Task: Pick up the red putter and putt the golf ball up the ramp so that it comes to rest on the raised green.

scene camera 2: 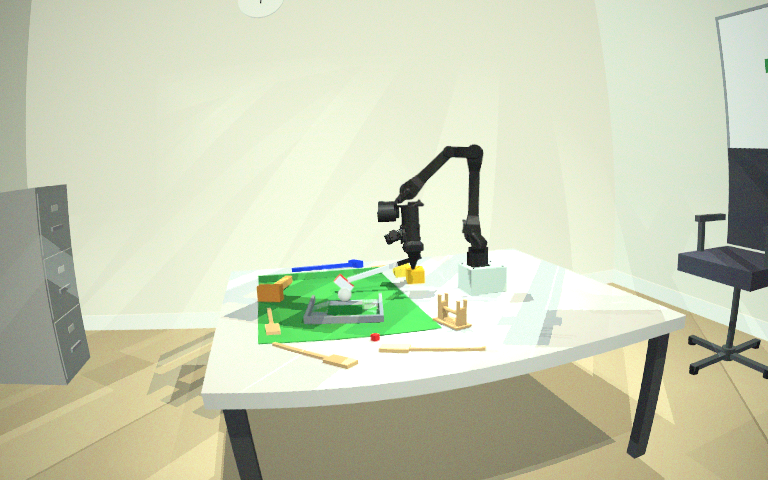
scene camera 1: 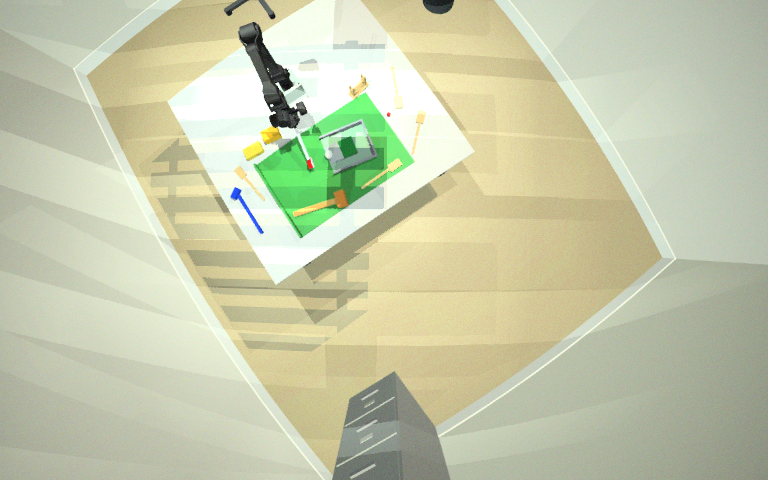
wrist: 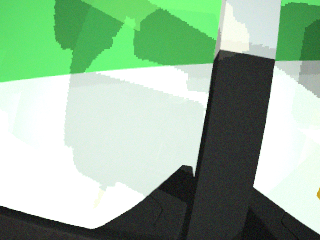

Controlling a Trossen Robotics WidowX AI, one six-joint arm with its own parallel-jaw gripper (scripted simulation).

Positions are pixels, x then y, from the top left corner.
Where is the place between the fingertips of my gripper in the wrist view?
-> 205,178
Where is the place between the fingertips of my gripper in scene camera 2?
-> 412,268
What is my gripper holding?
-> A red putter.
